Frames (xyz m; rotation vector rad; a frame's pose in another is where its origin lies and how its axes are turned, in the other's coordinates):
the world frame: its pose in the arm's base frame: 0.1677 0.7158 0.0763 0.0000 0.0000 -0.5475
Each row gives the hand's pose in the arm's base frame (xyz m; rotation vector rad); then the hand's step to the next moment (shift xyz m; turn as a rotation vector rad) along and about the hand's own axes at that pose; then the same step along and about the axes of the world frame.
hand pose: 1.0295 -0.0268 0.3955 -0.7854 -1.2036 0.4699
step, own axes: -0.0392 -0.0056 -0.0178 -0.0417 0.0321 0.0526
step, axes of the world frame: 0.0224 -0.0287 -0.0236 -0.0551 -0.0255 -0.0430
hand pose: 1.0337 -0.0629 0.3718 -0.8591 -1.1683 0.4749
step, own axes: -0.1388 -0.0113 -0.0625 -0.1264 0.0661 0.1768
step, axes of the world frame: 0.0742 -0.1047 -0.0826 -0.1766 -0.0985 -0.1035
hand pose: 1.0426 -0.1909 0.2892 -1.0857 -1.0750 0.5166
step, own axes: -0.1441 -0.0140 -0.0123 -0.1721 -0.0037 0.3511
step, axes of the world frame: 0.0197 -0.1343 -0.0519 -0.3416 -0.1837 -0.0499
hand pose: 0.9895 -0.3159 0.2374 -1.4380 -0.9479 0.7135
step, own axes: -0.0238 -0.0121 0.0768 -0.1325 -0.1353 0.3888
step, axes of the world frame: -0.0764 -0.0277 0.0017 -0.3935 -0.1602 0.0807
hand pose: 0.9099 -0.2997 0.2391 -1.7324 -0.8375 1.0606
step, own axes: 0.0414 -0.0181 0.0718 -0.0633 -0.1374 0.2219
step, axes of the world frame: -0.0782 0.0311 -0.0109 -0.2415 -0.0641 0.0985
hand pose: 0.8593 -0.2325 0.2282 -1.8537 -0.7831 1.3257
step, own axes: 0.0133 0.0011 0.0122 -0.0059 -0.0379 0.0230
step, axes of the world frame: -0.0131 0.0067 -0.0105 -0.0334 0.0044 0.0294
